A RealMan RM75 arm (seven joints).
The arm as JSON. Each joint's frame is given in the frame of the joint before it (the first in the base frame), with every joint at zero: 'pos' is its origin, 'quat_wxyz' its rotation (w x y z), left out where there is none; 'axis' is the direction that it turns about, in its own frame. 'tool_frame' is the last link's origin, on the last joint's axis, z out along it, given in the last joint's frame.
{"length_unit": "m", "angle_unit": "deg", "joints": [
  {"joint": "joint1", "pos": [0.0, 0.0, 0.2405], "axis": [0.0, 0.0, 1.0]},
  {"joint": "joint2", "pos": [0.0, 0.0, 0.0], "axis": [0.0, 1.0, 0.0]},
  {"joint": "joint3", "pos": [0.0, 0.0, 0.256], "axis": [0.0, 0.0, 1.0]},
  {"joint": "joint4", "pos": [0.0, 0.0, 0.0], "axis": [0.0, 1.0, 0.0]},
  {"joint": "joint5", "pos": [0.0, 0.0, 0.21], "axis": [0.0, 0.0, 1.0]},
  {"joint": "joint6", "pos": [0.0, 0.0, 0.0], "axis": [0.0, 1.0, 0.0]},
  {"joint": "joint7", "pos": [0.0, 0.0, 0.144], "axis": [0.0, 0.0, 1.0]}
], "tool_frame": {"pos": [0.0, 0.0, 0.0]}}
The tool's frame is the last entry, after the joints.
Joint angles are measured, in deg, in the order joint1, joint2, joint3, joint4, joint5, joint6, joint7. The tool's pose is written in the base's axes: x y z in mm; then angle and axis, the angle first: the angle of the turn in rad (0 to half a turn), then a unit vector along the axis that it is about. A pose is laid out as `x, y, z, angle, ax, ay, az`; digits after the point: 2 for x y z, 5 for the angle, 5 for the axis.
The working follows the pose.
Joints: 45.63 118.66 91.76 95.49 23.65 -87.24 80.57
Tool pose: 43.27, 373.44, 20.33, 2.80950, -0.83491, -0.46813, -0.28945
Where each joint sits with the arm in this pose, in the base's axes (m; each line is computed from the numbers above, not from the rounded line before):
joint1: 0.0000 0.0000 0.2405
joint2: 0.0000 0.0000 0.2405
joint3: 0.1571 0.1606 0.1177
joint4: 0.1571 0.1606 0.1177
joint5: -0.0024 0.2963 0.1330
joint6: -0.0024 0.2963 0.1330
joint7: 0.0433 0.3734 0.0203
the tool: 0.0433 0.3734 0.0203

